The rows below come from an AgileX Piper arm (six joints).
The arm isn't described. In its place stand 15 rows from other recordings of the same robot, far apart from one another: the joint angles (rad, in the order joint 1, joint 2, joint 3, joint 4, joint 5, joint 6), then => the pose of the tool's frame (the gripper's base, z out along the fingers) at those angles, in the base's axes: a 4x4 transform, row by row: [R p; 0 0 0 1], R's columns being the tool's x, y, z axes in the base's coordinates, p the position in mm.
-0.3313, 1.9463, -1.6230, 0.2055, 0.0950, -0.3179 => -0.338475 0.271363 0.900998 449.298; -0.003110 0.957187 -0.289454 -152.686; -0.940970 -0.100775 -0.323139 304.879; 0 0 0 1
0.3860, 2.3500, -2.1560, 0.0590, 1.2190, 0.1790 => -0.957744 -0.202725 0.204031 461.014; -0.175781 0.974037 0.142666 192.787; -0.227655 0.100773 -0.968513 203.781; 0 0 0 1
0.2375, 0.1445, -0.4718, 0.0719, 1.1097, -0.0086 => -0.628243 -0.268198 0.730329 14.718; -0.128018 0.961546 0.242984 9.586; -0.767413 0.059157 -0.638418 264.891; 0 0 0 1
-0.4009, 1.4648, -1.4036, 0.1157, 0.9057, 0.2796 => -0.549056 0.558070 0.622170 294.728; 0.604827 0.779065 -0.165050 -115.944; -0.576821 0.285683 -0.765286 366.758; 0 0 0 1
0.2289, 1.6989, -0.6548, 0.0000, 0.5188, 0.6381 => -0.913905 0.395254 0.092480 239.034; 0.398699 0.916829 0.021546 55.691; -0.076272 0.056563 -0.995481 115.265; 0 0 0 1
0.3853, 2.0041, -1.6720, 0.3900, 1.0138, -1.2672 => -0.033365 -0.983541 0.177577 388.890; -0.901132 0.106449 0.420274 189.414; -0.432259 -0.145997 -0.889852 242.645; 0 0 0 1
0.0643, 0.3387, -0.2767, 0.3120, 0.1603, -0.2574 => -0.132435 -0.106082 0.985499 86.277; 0.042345 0.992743 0.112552 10.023; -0.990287 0.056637 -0.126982 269.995; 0 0 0 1
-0.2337, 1.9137, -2.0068, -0.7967, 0.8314, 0.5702 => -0.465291 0.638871 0.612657 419.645; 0.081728 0.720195 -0.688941 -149.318; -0.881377 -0.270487 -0.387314 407.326; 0 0 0 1
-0.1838, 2.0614, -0.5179, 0.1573, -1.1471, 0.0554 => -0.263538 0.348643 0.899442 295.790; 0.170024 0.934594 -0.312451 -68.204; -0.949547 0.070584 -0.305579 79.494; 0 0 0 1
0.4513, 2.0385, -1.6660, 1.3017, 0.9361, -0.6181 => -0.876684 -0.466059 0.119221 378.530; -0.078430 0.382982 0.920420 261.958; -0.474630 0.797567 -0.372307 274.308; 0 0 0 1
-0.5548, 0.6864, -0.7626, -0.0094, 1.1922, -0.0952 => -0.776903 0.456266 0.433869 81.863; 0.365575 0.887934 -0.279157 -51.668; -0.512617 -0.058266 -0.856638 316.374; 0 0 0 1
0.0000, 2.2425, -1.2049, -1.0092, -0.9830, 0.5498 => -0.152219 -0.714423 0.682956 431.784; -0.121927 0.699304 0.704349 64.096; -0.980797 0.023944 -0.193555 111.167; 0 0 0 1
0.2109, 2.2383, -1.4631, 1.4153, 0.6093, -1.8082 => -0.404610 -0.798315 0.446076 444.258; -0.435407 0.597120 0.673697 147.724; -0.804184 0.078360 -0.589193 125.028; 0 0 0 1
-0.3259, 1.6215, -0.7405, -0.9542, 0.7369, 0.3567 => -0.998375 -0.018510 0.053889 236.407; -0.047069 0.800918 -0.596922 -132.557; -0.032111 -0.598488 -0.800488 166.862; 0 0 0 1
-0.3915, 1.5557, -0.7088, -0.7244, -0.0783, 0.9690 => -0.494296 0.479325 0.725203 279.788; 0.467285 0.849973 -0.243292 -110.396; -0.733019 0.218618 -0.644119 190.585; 0 0 0 1
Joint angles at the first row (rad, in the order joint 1, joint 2, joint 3, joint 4, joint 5, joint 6):
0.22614 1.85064 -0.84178 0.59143 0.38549 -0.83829
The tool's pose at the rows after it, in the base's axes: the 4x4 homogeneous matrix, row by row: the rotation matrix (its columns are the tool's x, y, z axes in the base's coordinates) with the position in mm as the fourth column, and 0 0 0 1 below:
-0.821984 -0.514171 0.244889 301.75; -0.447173 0.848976 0.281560 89.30; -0.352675 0.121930 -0.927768 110.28; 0 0 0 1
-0.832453 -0.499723 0.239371 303.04; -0.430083 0.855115 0.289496 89.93; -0.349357 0.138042 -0.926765 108.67; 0 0 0 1
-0.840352 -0.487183 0.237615 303.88; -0.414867 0.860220 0.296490 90.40; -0.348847 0.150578 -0.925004 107.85; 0 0 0 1
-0.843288 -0.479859 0.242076 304.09; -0.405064 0.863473 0.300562 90.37; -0.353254 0.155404 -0.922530 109.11; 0 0 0 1
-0.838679 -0.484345 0.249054 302.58; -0.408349 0.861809 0.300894 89.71; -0.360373 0.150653 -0.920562 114.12; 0 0 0 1
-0.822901 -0.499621 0.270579 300.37; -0.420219 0.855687 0.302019 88.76; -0.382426 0.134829 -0.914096 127.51; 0 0 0 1
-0.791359 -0.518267 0.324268 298.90; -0.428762 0.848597 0.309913 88.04; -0.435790 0.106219 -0.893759 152.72; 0 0 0 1
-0.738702 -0.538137 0.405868 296.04; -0.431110 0.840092 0.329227 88.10; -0.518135 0.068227 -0.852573 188.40; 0 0 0 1
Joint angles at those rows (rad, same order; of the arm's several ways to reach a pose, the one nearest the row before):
0.22403 1.86421 -0.84943 0.60940 0.39474 -0.83516
0.22234 1.87346 -0.85514 0.63029 0.40013 -0.83648
0.22102 1.87863 -0.85822 0.64986 0.40280 -0.83918
0.21981 1.87498 -0.85809 0.66008 0.40312 -0.83967
0.21909 1.85557 -0.85360 0.64707 0.40868 -0.83093
0.21867 1.80890 -0.85083 0.61163 0.42381 -0.80958
0.21857 1.73035 -0.85844 0.57132 0.44389 -0.78270
0.22073 1.62649 -0.87712 0.54352 0.46603 -0.76442

